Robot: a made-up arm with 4 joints.
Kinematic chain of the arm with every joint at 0, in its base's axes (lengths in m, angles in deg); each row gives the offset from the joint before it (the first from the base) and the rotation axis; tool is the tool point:
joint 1: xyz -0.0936 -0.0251 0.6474 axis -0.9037 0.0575 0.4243
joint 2: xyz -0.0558 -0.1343 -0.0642 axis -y
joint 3: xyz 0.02 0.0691 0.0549 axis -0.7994 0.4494 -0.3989
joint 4: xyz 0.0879 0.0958 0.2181 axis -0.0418 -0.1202 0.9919
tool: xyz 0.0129 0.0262 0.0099
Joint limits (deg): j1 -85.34..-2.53 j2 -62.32..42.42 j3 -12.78..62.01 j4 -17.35..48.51
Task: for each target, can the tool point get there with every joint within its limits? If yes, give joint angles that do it. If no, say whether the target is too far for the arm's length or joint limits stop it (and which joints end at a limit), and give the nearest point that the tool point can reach.
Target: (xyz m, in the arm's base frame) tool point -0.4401 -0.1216 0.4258
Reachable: no: joint limits stop it (at a limit: joint 1, joint 2, joint 3, joint 4) | nearest point -0.3426 -0.1329 0.7765 | short by 0.364 m
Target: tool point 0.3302 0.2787 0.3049
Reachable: no: too far | nearest point 0.0791 0.1533 0.4842 | short by 0.333 m
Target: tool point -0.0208 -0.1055 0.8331
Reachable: yes | joints -50.11 5.94 20.65 31.77
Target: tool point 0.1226 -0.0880 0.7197
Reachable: yes | joints -47.87 -37.11 7.50 -9.42
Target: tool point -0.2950 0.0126 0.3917
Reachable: no: joint limits stop it (at a limit: joint 1, joint 2, joint 3) | nearest point 0.0180 0.0828 0.4067 | short by 0.321 m
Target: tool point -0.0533 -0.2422 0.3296
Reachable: no: joint limits stop it (at a limit: joint 1, joint 3, joint 4) | nearest point 0.0626 -0.2132 0.6191 | short by 0.313 m
